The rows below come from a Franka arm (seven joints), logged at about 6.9 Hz.
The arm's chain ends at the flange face. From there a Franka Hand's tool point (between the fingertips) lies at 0.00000 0.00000 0.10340 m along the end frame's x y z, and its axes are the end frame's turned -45 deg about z.
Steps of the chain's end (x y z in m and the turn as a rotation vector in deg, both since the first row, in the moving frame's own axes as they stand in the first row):
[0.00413 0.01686 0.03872 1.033 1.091 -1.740]
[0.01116 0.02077 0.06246 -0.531 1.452 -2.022]
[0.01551 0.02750 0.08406 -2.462 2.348 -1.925]
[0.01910 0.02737 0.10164 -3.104 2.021 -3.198]
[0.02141 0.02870 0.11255 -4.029 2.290 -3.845]
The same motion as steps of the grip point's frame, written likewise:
[-0.00629 0.01488 0.03868 -0.041 1.502 -1.740]
[-0.00558 0.02509 0.06242 -1.402 0.651 -2.022]
[-0.00852 0.03655 0.08388 -3.401 -0.081 -1.925]
[-0.00705 0.03943 0.10142 -3.624 -0.766 -3.198]
[-0.00710 0.04356 0.11221 -4.468 -1.230 -3.845]

